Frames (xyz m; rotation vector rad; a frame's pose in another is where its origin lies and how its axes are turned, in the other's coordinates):
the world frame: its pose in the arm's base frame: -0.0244 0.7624 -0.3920 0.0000 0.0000 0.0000
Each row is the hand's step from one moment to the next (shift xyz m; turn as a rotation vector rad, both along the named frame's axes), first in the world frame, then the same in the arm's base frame.
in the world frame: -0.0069 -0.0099 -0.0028 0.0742 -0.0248 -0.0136
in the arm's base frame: -0.0069 -0.0099 -0.0028 0.0742 -0.0248 -0.0136
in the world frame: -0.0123 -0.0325 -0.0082 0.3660 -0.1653 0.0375
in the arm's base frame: -0.0123 -0.0325 -0.0082 0.3660 -0.1653 0.0375
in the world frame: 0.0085 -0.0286 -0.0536 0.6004 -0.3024 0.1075
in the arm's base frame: 0.0085 -0.0286 -0.0536 0.6004 -0.3024 0.1075
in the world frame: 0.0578 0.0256 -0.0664 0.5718 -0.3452 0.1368
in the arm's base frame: 0.0578 0.0256 -0.0664 0.5718 -0.3452 0.1368
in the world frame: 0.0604 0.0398 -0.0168 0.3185 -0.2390 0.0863
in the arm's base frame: 0.0604 0.0398 -0.0168 0.3185 -0.2390 0.0863
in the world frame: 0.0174 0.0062 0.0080 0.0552 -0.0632 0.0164
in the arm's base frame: 0.0174 0.0062 0.0080 0.0552 -0.0632 0.0164
